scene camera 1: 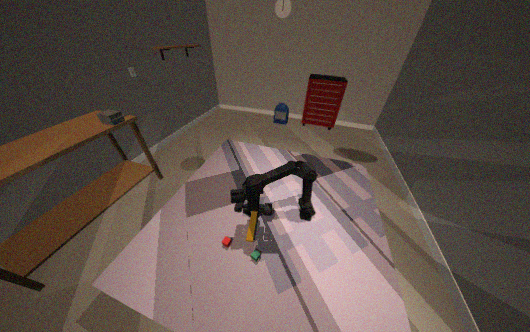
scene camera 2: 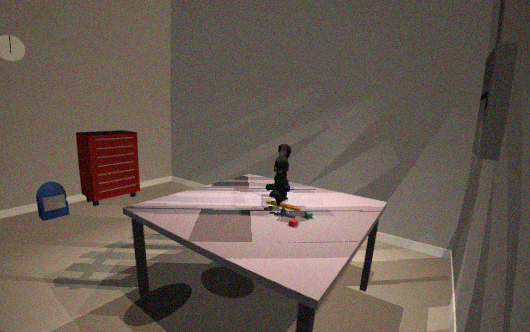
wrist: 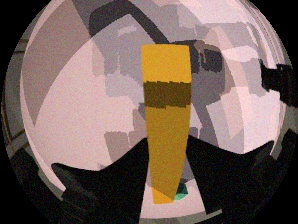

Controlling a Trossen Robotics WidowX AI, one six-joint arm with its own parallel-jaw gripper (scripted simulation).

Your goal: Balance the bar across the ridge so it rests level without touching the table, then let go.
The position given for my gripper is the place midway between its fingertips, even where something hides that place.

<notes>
My gripper (wrist: 166,140) carries a yellow bar (wrist: 166,70).
</notes>
